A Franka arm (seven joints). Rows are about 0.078 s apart.
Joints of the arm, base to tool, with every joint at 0 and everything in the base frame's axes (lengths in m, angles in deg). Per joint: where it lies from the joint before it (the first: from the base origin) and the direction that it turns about. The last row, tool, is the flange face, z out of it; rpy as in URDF.
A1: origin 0.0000 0.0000 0.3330 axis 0 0 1
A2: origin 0.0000 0.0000 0.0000 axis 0 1 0
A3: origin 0.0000 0.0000 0.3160 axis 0 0 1
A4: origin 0.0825 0.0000 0.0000 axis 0 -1 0
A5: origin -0.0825 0.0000 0.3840 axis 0 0 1
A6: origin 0.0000 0.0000 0.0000 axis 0 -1 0
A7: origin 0.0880 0.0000 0.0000 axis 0 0 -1
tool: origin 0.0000 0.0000 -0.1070 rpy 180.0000 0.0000 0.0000
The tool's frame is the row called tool.
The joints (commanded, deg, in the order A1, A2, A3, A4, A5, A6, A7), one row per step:
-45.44 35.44 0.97 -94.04 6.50 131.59 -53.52
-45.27 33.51 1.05 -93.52 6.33 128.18 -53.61
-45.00 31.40 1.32 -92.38 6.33 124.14 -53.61
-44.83 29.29 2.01 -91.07 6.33 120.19 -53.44
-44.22 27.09 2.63 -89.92 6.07 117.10 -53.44
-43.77 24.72 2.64 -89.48 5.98 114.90 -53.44
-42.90 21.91 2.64 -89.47 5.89 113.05 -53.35
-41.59 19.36 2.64 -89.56 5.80 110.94 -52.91
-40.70 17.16 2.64 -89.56 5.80 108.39 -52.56
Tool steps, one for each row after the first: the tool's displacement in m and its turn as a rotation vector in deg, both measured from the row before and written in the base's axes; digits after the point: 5 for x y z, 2 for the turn. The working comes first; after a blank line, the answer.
Tool pose at each row, in the base's axes (x y z in m, rotation vector in deg; the steps are taken from these numbers as rounded here):
0.49401 -0.48354 0.25864 -177.63 -7.18 -8.58
0.49550 -0.47981 0.28056 -176.83 -8.25 -7.68
0.49981 -0.47413 0.30869 -175.94 -9.52 -7.22
0.50568 -0.46568 0.33860 -175.08 -10.97 -7.19
0.51358 -0.45365 0.36969 -174.94 -13.46 -7.57
0.51403 -0.44606 0.39815 -175.29 -14.68 -8.13
0.51554 -0.43306 0.42850 -175.83 -16.40 -9.01
0.51880 -0.41507 0.45413 -175.88 -18.20 -9.20
0.51808 -0.40033 0.47539 -175.47 -19.40 -8.74

0.00149 0.00373 0.02192 0.73 0.58 0.76
0.00431 0.00568 0.02813 0.79 0.29 0.89
0.00587 0.00845 0.02991 0.73 0.01 1.00
0.00790 0.01203 0.03109 -0.10 -0.32 1.61
0.00045 0.00759 0.02846 -0.47 -0.42 0.74
0.00151 0.01300 0.03035 -0.73 -0.65 1.03
0.00326 0.01799 0.02563 -0.28 -0.17 1.14
-0.00072 0.01474 0.02126 0.23 0.29 0.82

